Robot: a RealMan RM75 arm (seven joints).
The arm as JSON. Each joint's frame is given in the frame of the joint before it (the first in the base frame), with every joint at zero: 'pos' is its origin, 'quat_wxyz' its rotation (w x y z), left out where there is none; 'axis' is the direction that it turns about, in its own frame. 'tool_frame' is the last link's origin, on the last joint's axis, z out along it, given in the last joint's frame.
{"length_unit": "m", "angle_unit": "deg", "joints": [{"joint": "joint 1", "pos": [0.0, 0.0, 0.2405], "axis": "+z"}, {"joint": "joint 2", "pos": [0.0, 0.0, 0.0], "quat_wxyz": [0.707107, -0.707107, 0.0, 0.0], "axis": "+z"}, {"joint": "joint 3", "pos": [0.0, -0.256, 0.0], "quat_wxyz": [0.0, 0.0, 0.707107, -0.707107], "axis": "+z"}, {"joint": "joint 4", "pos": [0.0, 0.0, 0.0], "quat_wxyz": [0.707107, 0.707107, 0.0, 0.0], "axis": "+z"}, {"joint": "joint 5", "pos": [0.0, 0.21, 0.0], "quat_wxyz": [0.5, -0.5, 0.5, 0.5], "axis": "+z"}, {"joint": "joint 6", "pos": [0.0, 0.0, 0.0], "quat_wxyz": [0.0, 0.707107, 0.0, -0.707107], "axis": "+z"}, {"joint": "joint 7", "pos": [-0.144, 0.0, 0.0], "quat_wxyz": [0.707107, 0.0, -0.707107, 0.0], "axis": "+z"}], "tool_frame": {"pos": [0.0, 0.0, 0.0], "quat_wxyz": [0.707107, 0.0, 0.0, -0.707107]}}
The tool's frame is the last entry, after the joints.
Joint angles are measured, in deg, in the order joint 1, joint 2, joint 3, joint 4, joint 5, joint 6, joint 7. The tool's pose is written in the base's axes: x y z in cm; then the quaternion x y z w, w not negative. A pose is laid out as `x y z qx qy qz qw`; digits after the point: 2 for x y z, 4 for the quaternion.
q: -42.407 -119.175 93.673 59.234 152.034 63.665 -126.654
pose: -17.62 39.49 -6.30 -0.9494 -0.0476 0.2367 0.2011
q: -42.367 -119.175 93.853 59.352 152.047 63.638 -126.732
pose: -17.58 39.46 -6.33 -0.9494 -0.0466 0.2368 0.2012
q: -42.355 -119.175 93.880 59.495 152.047 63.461 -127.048
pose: -17.49 39.51 -6.31 -0.9493 -0.0478 0.2348 0.2035
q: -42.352 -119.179 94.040 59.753 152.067 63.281 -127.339
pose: -17.34 39.54 -6.32 -0.9493 -0.0471 0.2330 0.2058
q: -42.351 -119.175 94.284 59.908 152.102 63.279 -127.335
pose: -17.27 39.52 -6.36 -0.9493 -0.0445 0.2336 0.2056
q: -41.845 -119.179 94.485 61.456 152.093 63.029 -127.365
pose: -16.81 39.54 -6.21 -0.9499 -0.0379 0.2265 0.2119
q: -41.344 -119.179 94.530 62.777 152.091 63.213 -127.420
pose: -16.53 39.47 -6.05 -0.9504 -0.0349 0.2219 0.2151
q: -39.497 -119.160 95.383 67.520 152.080 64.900 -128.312
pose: -15.69 38.82 -5.66 -0.9522 -0.0287 0.2122 0.2179
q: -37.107 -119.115 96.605 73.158 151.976 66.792 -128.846
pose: -14.79 37.87 -5.23 -0.9544 -0.0171 0.2017 0.2193
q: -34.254 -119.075 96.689 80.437 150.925 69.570 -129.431
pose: -13.47 36.73 -4.25 -0.9583 -0.0115 0.1786 0.2226
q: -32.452 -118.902 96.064 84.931 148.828 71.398 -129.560
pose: -12.60 35.96 -3.45 -0.9627 -0.0130 0.1552 0.2214
